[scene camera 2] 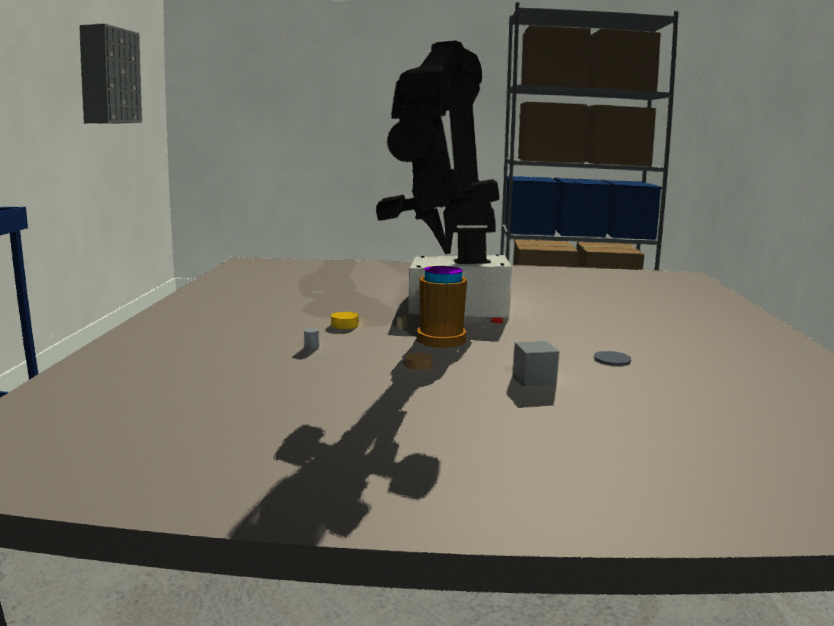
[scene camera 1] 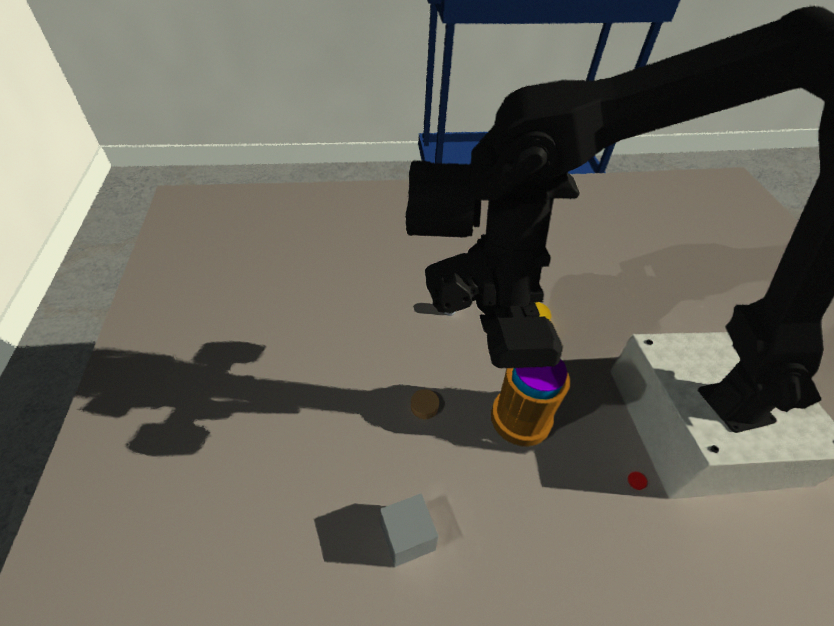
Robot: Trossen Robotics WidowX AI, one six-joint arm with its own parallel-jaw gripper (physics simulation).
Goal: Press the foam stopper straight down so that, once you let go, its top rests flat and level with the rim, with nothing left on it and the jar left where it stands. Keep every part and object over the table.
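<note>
Here in the pictures is my gripper, which I can see in scene camera 2 as well. The pictures also show me an orange ribbed jar, and with it a grey cube.
</note>
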